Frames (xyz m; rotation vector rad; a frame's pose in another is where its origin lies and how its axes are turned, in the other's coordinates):
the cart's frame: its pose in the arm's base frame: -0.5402 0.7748 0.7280 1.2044 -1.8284 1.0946
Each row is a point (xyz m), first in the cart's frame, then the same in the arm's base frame.
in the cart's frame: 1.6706 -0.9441 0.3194
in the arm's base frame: -0.2538 -0.3286 2.3043
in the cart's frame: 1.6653 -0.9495 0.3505
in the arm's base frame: -0.2496 -0.3560 2.2883
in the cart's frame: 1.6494 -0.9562 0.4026
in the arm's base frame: -0.2426 -0.3989 2.2547
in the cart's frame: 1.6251 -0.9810 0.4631
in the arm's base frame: -0.2164 -0.4502 2.2154
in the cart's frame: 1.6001 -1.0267 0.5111
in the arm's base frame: -0.1694 -0.4945 2.1864
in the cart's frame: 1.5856 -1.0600 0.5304
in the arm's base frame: -0.1350 -0.5140 2.1750
